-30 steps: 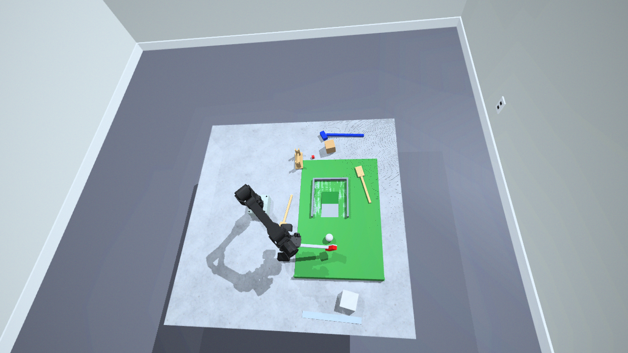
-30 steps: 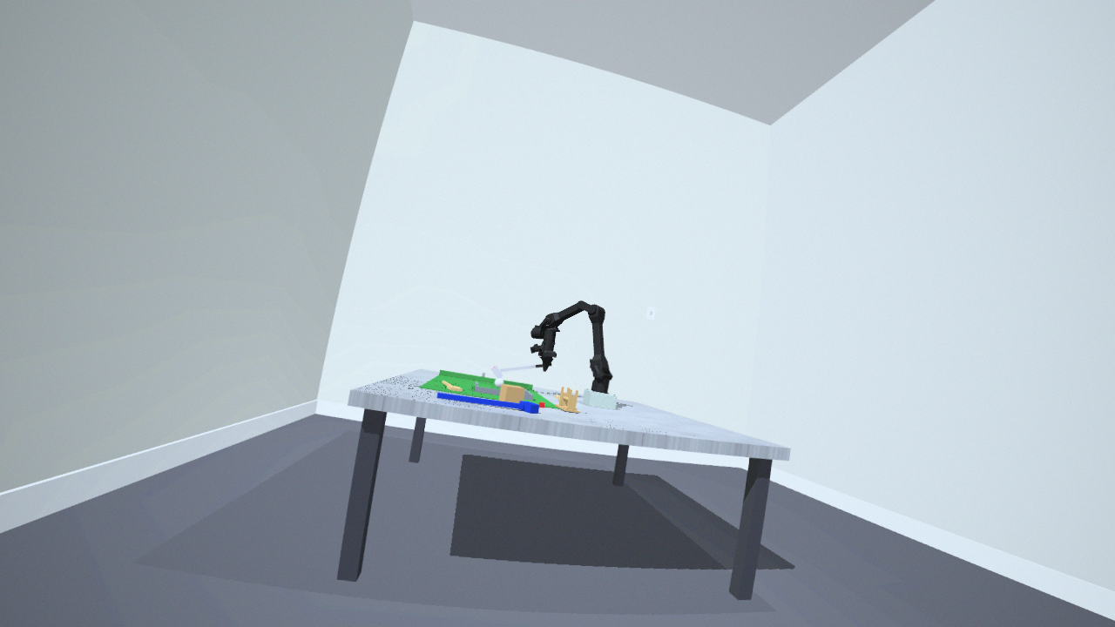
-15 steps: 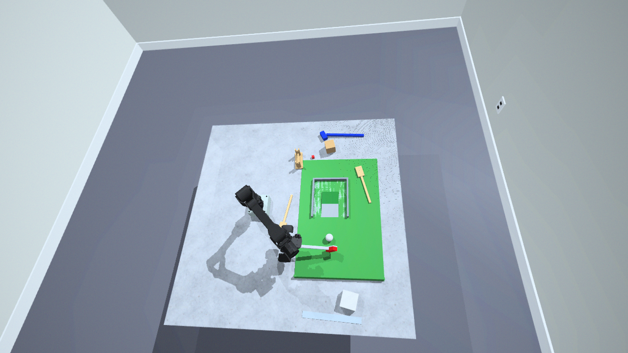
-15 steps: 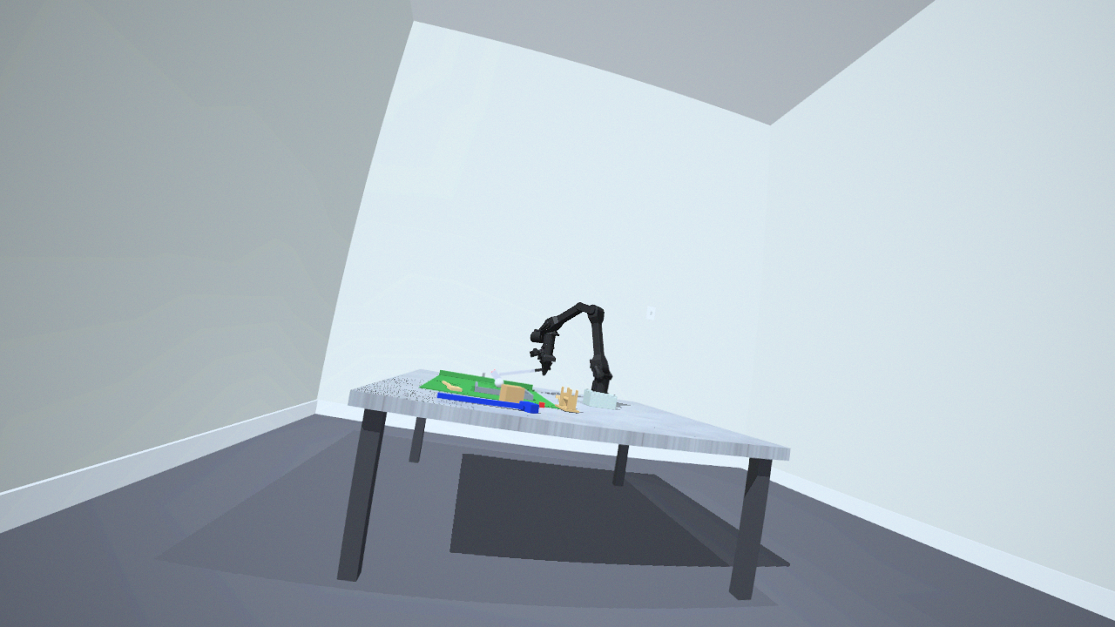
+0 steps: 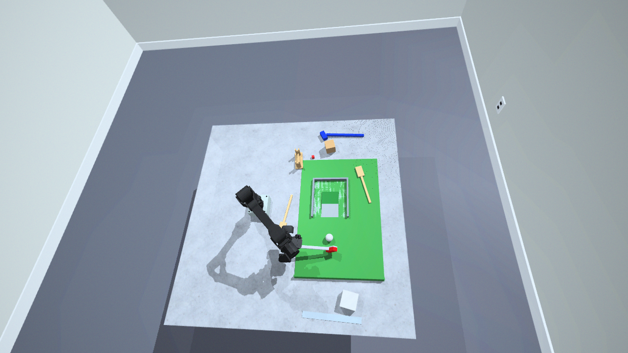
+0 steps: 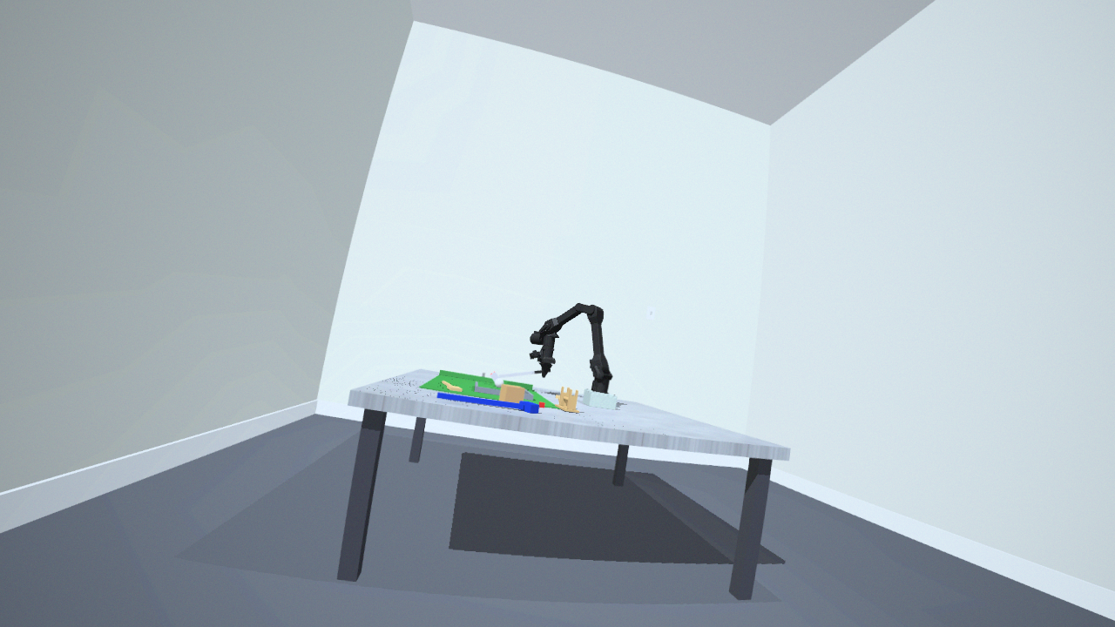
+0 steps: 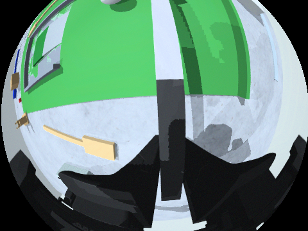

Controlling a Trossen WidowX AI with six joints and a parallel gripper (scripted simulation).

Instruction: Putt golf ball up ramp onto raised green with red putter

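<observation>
My gripper tip is 120 mm short of the red putter and 10 mm above it. Also, from my gripper tip: green mat: 280 mm ahead, 200 mm to the left, 80 mm below; white cube: 310 mm ahead, 270 mm to the right, 60 mm below; white golf ball: 220 mm ahead, 60 mm to the left, 50 mm below.
</observation>
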